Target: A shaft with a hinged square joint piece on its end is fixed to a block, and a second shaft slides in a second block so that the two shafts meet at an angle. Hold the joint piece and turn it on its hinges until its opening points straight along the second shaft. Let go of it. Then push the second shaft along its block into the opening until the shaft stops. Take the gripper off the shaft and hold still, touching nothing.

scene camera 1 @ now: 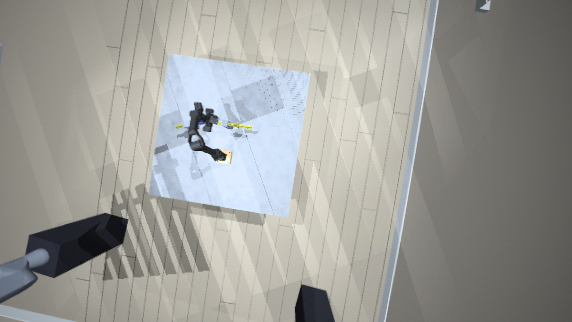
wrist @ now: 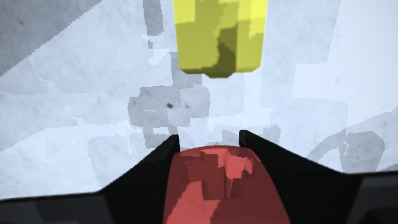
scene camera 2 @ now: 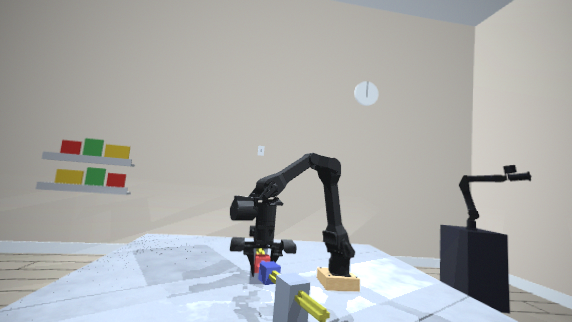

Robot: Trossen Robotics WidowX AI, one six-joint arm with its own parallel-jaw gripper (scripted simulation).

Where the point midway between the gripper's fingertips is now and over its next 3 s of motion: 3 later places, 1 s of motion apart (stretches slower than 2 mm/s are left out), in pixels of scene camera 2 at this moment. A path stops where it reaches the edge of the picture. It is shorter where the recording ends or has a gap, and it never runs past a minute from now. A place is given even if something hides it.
The gripper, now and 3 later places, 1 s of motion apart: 260, 276; 261, 252; 266, 218; 253, 227
